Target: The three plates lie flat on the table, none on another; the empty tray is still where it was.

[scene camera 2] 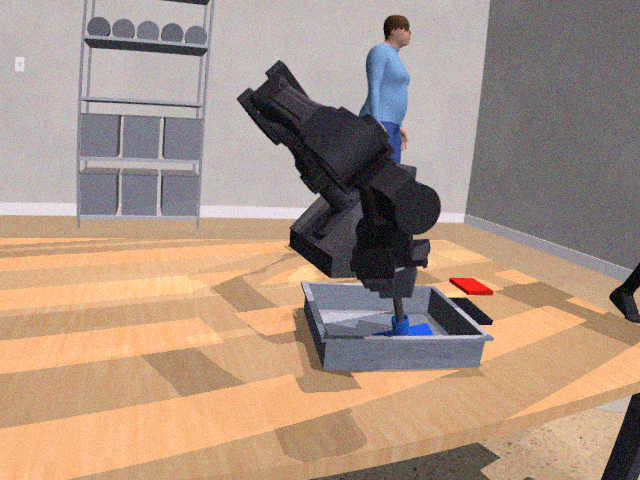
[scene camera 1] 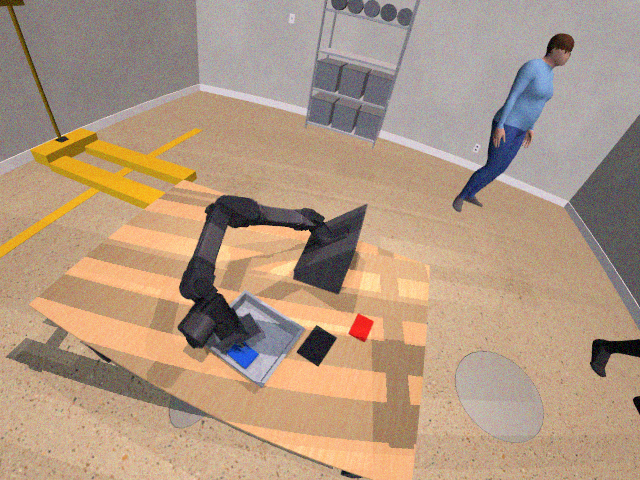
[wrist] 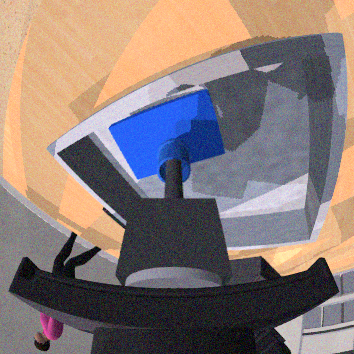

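Pixels of known places: hand, its tool point: point(scene camera 1: 246, 350) point(wrist: 173, 148); arm's base, origin of its link: point(scene camera 2: 346, 204) point(scene camera 1: 327, 240).
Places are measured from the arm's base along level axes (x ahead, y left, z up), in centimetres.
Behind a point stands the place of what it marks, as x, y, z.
Observation:
A blue plate point(scene camera 1: 243, 355) {47.1, -12.2, -11.2} point(scene camera 2: 415, 330) {45.8, -10.7, -10.7} point(wrist: 151, 130) {47.9, -12.6, -11.4} is inside the grey tray point(scene camera 1: 282, 356) {44.0, -1.1, -9.1} point(scene camera 2: 403, 353) {50.3, -15.6, -11.6} point(wrist: 267, 225) {29.0, -15.1, -11.8}, at its near corner. My suction cup point(scene camera 2: 399, 323) point(wrist: 173, 165) {45.0, -12.2, -12.3} presses on the plate near its edge and grips it; in scene camera 1 the arm hides the cup. The plate shows just above the tray's front wall. A black plate point(scene camera 1: 316, 345) {35.1, 7.6, -13.1} point(scene camera 2: 472, 310) {36.4, 9.6, -13.2} lies flat on the table right beside the tray. A red plate point(scene camera 1: 360, 327) {23.5, 20.6, -13.2} point(scene camera 2: 470, 286) {24.4, 19.8, -13.2} lies flat a little farther out, apart from the black one.
A dark wedge-shaped block point(scene camera 1: 330, 252) {8.8, 2.6, 3.1} point(scene camera 2: 320, 242) {3.6, -7.6, -8.2} stands on the table behind the tray. A person in blue point(scene camera 1: 516, 113) point(scene camera 2: 388, 82) walks near the back wall beside a shelf rack point(scene camera 1: 315, 67) point(scene camera 2: 82, 129). Another person's foot point(scene camera 1: 599, 356) shows at the right edge.

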